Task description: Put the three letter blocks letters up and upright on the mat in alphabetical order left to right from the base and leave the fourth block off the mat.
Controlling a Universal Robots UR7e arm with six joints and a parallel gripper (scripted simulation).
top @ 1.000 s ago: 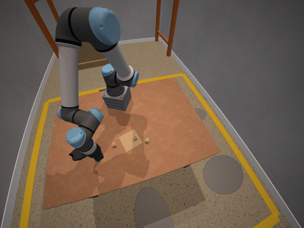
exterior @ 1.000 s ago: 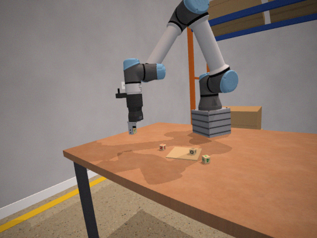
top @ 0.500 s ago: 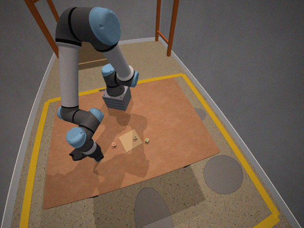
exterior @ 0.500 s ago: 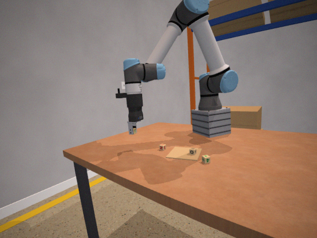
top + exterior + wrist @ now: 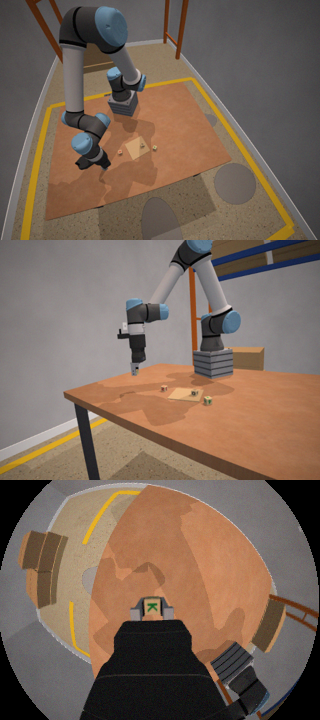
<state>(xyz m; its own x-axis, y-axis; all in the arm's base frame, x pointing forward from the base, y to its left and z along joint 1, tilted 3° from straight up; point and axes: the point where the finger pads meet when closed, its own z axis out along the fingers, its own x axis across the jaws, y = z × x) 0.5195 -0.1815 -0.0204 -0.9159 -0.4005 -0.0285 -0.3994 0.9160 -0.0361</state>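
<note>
My gripper is now 21 cm to the right of the tan mat, 12 cm past it and 12 cm above it.
</note>
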